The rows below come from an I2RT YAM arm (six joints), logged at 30 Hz.
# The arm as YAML. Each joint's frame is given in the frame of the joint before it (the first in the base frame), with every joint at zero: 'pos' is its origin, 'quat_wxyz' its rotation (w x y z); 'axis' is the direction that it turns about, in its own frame. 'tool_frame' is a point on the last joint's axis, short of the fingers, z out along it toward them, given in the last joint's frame.
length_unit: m
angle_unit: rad
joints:
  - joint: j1
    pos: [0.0, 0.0, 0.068]
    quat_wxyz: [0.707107, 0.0, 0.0, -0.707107]
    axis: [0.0, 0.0, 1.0]
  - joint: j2
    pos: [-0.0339, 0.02, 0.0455]
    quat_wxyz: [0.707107, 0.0, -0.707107, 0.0]
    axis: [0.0, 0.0, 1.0]
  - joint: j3
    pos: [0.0, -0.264, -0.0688]
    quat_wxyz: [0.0, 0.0, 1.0, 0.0]
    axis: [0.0, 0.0, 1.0]
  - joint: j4
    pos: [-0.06, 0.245, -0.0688]
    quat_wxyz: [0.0, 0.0, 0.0, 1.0]
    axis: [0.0, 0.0, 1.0]
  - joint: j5
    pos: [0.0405, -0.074, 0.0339]
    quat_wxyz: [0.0, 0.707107, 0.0, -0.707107]
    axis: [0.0, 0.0, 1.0]
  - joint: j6
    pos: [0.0, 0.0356, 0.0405]
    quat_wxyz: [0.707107, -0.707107, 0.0, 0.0]
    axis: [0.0, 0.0, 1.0]
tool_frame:
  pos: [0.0, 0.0, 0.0]
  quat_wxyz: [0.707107, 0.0, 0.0, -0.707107]
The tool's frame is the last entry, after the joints.
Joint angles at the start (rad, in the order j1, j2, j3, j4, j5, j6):
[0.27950 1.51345 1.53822 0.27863 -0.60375 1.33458]
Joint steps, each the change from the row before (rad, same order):
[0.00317 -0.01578 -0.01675 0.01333 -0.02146 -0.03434]
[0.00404 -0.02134 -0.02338 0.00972 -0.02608 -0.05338]
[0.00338 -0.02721 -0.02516 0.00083 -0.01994 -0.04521]
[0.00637 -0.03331 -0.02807 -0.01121 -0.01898 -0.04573]
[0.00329 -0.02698 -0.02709 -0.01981 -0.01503 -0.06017]
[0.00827 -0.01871 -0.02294 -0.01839 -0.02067 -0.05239]
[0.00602 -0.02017 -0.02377 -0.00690 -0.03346 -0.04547]
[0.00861 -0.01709 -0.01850 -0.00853 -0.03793 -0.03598]
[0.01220 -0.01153 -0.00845 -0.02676 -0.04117 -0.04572]
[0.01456 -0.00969 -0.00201 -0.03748 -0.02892 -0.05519]
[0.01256 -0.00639 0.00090 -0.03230 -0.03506 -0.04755]
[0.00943 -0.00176 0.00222 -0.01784 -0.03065 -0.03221]
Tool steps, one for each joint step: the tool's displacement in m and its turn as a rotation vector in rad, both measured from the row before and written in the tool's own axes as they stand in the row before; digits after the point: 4 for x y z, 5 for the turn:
[0.0034 0.0029 -0.0028 -0.01645 0.02103 -0.04067]
[0.0047 0.0030 -0.0038 -0.01538 0.02658 -0.05693]
[0.0048 0.0041 -0.0049 -0.01062 0.02077 -0.04613]
[0.0063 0.0050 -0.0056 -0.00645 0.02441 -0.04040]
[0.0058 0.0015 -0.0049 0.00538 0.02269 -0.04660]
[0.0066 0.0003 -0.0023 -0.00013 0.03254 -0.03577]
[0.0061 0.0018 -0.0029 -0.01487 0.03694 -0.03717]
[0.0060 0.0026 -0.0017 -0.02119 0.04148 -0.02740]
[0.0061 0.0025 0.0001 -0.01998 0.05106 -0.02640]
[0.0054 0.0030 0.0011 -0.01383 0.04434 -0.03065]
[0.0044 0.0030 0.0013 -0.02134 0.04457 -0.02667]
[0.0027 0.0021 0.0016 -0.02279 0.03357 -0.02022]

